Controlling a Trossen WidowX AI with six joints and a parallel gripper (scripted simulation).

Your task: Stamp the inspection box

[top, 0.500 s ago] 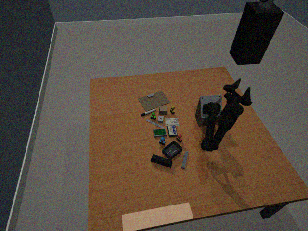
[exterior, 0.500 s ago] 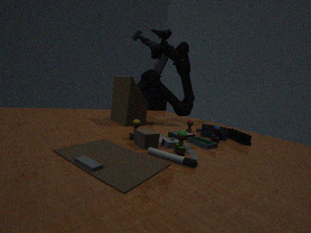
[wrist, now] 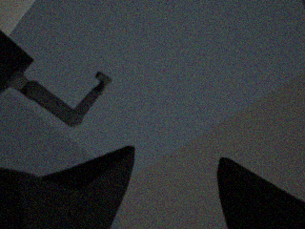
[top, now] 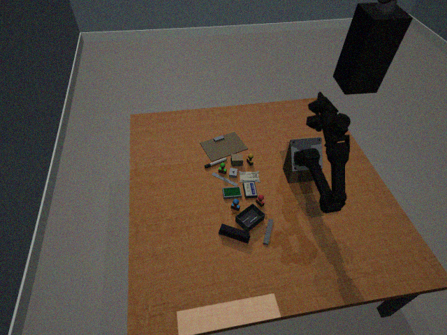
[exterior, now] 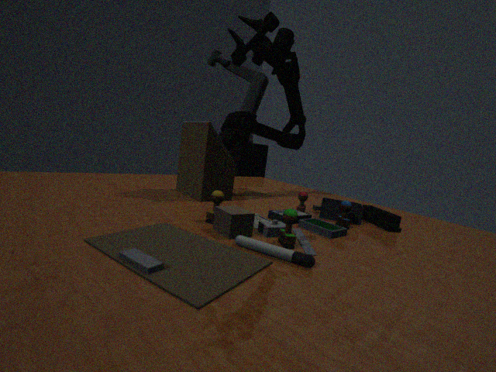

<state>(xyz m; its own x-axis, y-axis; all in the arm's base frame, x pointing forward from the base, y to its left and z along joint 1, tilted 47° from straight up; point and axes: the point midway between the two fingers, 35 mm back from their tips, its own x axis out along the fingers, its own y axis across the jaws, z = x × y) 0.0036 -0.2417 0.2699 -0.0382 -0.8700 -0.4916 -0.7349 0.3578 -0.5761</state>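
Now: gripper tip 380 mm short of the green stamp, 80 mm to the left of it and 500 mm above it. The rest, counted from my gripper tip: card 240 mm ahead, 30 mm to the right, 520 mm below; yellow stamp 220 mm ahead, 130 mm to the right, 500 mm below; red stamp 220 mm ahead, 140 mm to the left, 500 mm below.
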